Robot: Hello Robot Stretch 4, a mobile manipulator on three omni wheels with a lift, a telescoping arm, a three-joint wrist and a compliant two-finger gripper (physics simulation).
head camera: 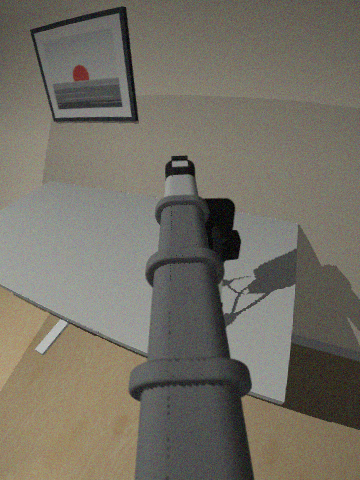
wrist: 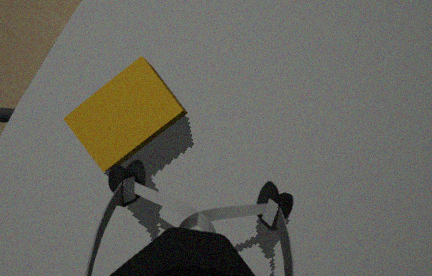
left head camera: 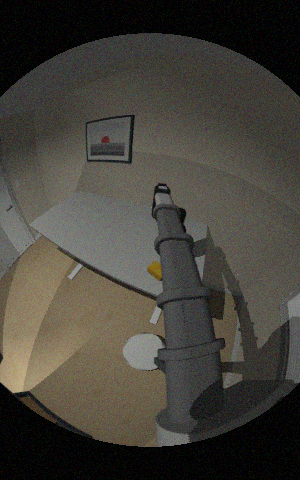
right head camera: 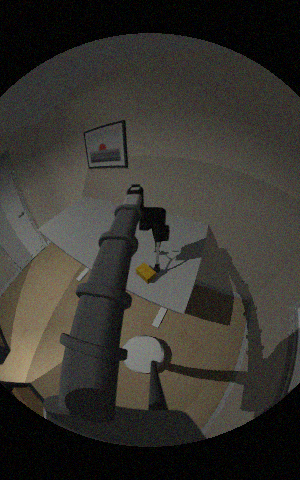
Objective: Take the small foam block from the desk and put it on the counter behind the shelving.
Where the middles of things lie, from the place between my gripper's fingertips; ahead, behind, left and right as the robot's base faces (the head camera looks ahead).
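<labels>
Relative to the yellow foam block (wrist: 132, 109), my hand is 6 cm to the right of it and 8 cm past it. Framed picture (head camera: 85, 62): 52 cm to the left of my hand, 84 cm ahead of it, 59 cm above it.
</labels>
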